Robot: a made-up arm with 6 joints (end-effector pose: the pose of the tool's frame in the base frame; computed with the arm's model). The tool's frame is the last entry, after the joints. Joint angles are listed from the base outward.
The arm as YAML. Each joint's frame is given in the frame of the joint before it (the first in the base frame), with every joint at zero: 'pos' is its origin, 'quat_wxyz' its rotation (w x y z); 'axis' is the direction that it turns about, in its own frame. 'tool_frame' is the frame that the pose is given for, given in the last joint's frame.
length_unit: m
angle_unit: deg
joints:
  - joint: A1
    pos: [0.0, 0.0, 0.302]
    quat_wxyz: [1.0, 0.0, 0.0, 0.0]
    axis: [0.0, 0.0, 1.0]
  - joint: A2
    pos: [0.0, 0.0, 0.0]
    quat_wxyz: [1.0, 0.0, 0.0, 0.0]
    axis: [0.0, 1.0, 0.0]
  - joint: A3
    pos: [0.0, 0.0, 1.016]
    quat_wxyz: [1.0, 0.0, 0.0, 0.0]
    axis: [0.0, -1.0, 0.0]
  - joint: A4
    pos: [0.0, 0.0, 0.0]
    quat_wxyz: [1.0, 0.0, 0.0, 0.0]
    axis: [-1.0, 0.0, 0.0]
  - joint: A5
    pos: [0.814, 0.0, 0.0]
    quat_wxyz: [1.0, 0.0, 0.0, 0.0]
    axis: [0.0, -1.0, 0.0]
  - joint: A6
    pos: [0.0, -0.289, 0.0]
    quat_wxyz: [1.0, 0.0, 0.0, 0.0]
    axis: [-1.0, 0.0, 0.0]
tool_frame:
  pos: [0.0, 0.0, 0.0]
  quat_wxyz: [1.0, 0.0, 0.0, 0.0]
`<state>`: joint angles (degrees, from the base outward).
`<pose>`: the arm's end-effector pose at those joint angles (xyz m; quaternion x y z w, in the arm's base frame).
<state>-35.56 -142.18 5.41 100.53 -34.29 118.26</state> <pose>-1.1590 0.8935 -0.3042 0.1632 -0.4577 0.8705 0.0784</pose>
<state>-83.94 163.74 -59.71 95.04 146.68 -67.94</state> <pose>-0.0280 0.5043 -0.3226 -0.8811 0.3737 0.2334 0.1716</pose>
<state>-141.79 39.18 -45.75 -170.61 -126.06 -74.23</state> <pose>-0.3476 -0.6365 0.2746 0.4983 -0.6009 0.6243 0.0288</pose>
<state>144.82 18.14 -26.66 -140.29 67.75 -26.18</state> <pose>-0.7524 0.2583 0.5629 0.4081 0.4833 -0.0293 0.7740</pose>
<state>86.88 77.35 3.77 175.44 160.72 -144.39</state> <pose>-0.2200 1.2573 -0.2498 0.4551 -0.7233 0.0761 0.5137</pose>
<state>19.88 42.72 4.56 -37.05 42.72 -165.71</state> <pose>1.2274 0.1985 0.4086 -0.9917 0.0386 0.0095 0.1223</pose>
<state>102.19 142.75 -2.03 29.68 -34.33 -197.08</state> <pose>0.2386 0.0848 -1.0931 -0.0319 0.0632 -0.5084 0.8582</pose>
